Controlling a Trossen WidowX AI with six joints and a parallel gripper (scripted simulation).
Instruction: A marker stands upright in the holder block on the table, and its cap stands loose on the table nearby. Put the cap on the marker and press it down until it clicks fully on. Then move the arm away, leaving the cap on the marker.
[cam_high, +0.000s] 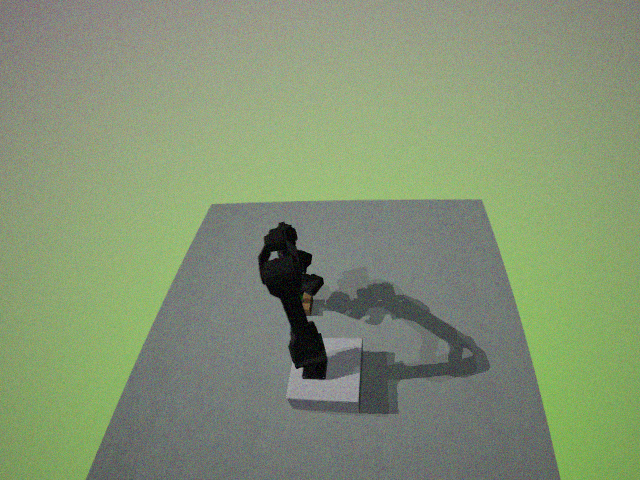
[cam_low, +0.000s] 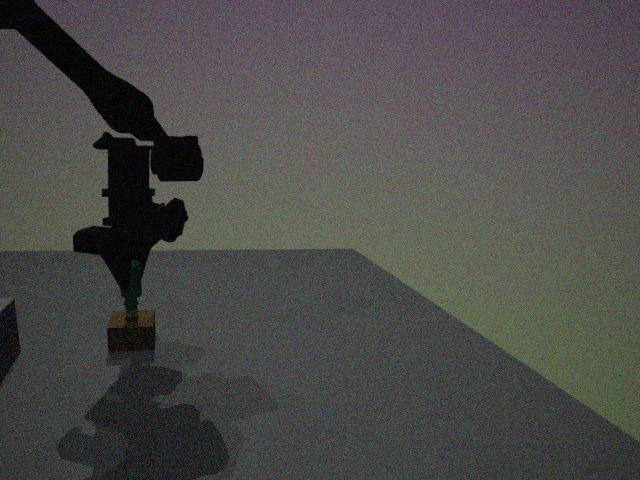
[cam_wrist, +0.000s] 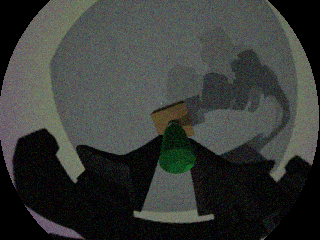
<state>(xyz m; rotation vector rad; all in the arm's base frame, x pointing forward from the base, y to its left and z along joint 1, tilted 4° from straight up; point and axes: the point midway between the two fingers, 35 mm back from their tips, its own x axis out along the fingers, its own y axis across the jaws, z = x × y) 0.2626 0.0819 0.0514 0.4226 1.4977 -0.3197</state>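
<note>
Right now my gripper tip is 1 cm below the green cap. The rest, counted from my gripper tip: brown holder block (7 cm below).
</note>
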